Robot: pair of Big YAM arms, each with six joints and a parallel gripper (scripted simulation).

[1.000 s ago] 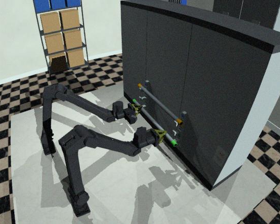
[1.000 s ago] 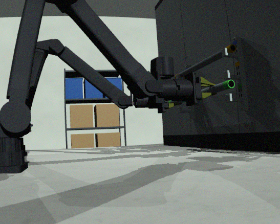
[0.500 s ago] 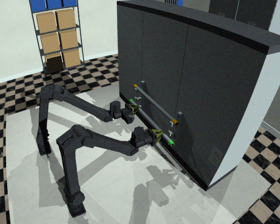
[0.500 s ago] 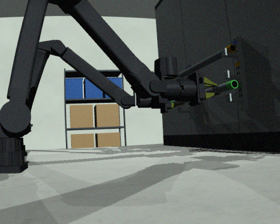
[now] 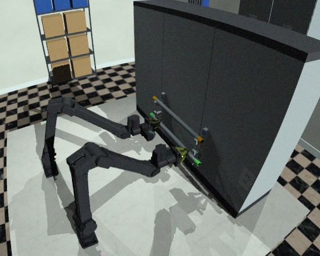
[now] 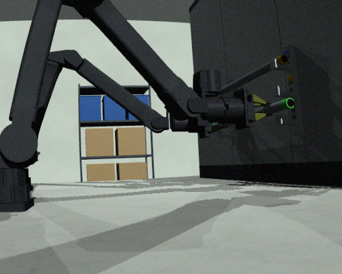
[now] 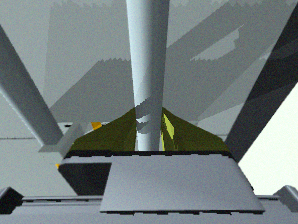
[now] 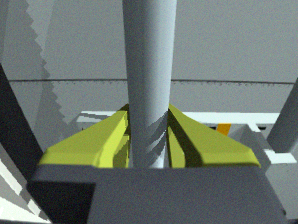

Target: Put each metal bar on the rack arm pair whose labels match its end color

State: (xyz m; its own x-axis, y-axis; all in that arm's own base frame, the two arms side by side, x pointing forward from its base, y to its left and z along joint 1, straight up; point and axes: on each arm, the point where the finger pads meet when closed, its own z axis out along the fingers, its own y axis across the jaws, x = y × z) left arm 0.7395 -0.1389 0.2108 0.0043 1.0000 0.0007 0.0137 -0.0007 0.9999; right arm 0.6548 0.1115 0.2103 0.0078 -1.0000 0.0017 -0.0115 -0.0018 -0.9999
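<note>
Now: the green-ended bar 20 mm ahead of my right hand and 150 mm to the left of it. The rest, counted from my right hand: grey cabinet wall 240 mm ahead, 160 mm to the left, 240 mm above; then orange-ended bar 40 mm ahead, 160 mm to the left, 130 mm above; then wall outlet 10 mm ahead, 360 mm to the right, 90 mm above.
</note>
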